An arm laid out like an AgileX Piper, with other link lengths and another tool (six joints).
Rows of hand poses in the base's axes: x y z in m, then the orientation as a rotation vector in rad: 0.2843 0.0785 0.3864 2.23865 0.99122 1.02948; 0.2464 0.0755 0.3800 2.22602 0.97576 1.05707; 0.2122 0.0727 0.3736 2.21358 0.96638 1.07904; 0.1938 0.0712 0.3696 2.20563 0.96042 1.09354; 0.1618 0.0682 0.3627 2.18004 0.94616 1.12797; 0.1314 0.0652 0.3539 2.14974 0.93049 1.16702; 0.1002 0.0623 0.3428 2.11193 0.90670 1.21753; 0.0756 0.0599 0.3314 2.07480 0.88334 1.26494; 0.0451 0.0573 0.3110 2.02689 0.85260 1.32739; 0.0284 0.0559 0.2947 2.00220 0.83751 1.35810; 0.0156 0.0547 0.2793 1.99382 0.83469 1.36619; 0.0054 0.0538 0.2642 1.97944 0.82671 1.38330; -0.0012 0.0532 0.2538 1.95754 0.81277 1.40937; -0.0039 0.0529 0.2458 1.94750 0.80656 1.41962
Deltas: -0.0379 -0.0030 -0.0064 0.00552 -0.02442 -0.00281; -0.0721 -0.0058 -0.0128 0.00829 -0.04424 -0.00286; -0.0905 -0.0073 -0.0168 0.01041 -0.05710 -0.00268; -0.1225 -0.0103 -0.0237 0.01080 -0.09127 -0.00215; -0.1529 -0.0133 -0.0325 0.01095 -0.13054 -0.00087; -0.1841 -0.0162 -0.0436 0.01339 -0.18152 -0.00124; -0.2087 -0.0186 -0.0550 0.01569 -0.23051 -0.00178; -0.2392 -0.0212 -0.0754 0.02118 -0.29428 -0.00170; -0.2559 -0.0226 -0.0917 0.02381 -0.32619 -0.00129; -0.2687 -0.0238 -0.1071 0.02319 -0.33533 -0.00026; -0.2789 -0.0247 -0.1222 0.02448 -0.35331 0.00043; -0.2855 -0.0253 -0.1326 0.02688 -0.38122 0.00035; -0.2882 -0.0256 -0.1406 0.02699 -0.39325 -0.00011
